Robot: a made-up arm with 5 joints.
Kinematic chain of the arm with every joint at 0, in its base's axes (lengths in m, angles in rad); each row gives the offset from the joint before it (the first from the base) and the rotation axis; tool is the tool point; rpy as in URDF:
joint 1: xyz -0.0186 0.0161 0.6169 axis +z
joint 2: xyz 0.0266 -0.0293 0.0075 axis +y
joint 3: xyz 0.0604 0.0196 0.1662 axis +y
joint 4: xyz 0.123 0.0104 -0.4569 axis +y
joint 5: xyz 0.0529 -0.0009 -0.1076 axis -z
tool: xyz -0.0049 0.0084 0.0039 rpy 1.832 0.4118 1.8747
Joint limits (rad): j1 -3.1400..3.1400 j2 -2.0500..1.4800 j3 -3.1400..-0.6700 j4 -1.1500..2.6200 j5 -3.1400..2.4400
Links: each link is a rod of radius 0.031 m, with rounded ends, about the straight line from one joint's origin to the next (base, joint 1, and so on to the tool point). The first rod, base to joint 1, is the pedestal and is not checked.
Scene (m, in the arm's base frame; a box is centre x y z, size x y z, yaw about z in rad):
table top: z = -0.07
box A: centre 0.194 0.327 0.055 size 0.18 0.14 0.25 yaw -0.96
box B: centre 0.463 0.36 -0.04 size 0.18 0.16 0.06 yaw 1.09
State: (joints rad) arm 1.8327 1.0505 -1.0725 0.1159 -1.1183
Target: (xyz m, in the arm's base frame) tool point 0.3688 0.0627 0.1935
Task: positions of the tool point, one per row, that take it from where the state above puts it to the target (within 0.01 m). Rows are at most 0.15 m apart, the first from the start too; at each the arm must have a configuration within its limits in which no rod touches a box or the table.
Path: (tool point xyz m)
1: -0.0281 0.3110 0.0757
2: 0.0238 0.2337 0.0683
3: 0.0409 0.1522 0.0709
4: 0.0257 0.0792 0.0833
5: 0.1289 0.1304 0.0975
6: 0.2524 0.1266 0.1345
7: 0.3688 0.0627 0.1935

